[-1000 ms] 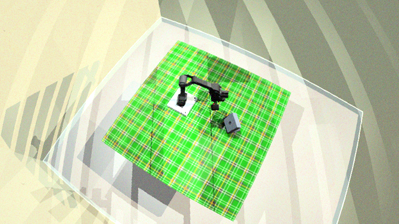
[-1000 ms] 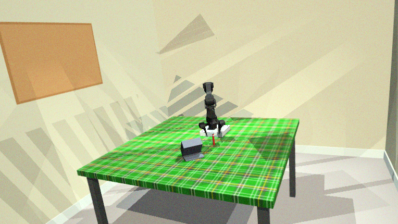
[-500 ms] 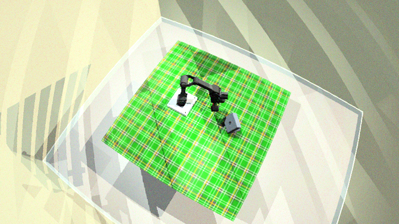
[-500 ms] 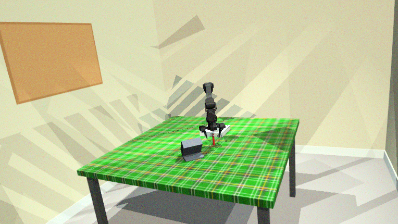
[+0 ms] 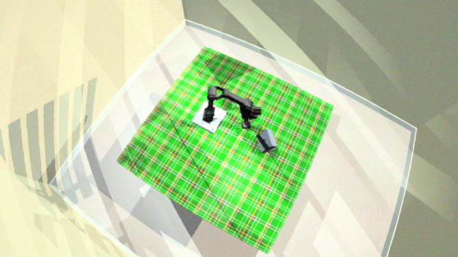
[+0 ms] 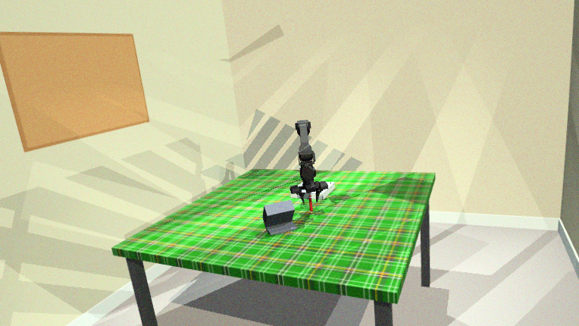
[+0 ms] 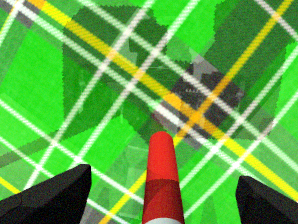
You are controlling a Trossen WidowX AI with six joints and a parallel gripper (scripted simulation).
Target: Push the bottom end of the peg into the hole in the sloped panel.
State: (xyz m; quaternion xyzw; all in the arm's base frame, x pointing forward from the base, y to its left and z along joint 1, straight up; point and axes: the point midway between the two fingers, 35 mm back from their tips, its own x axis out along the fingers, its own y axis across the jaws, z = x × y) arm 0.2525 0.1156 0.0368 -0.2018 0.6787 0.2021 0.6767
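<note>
My gripper tip is now 210 mm short of the grey sloped panel, 70 mm to the left of it and 30 mm below it. Round my gripper tip: red peg (20 mm above).
</note>
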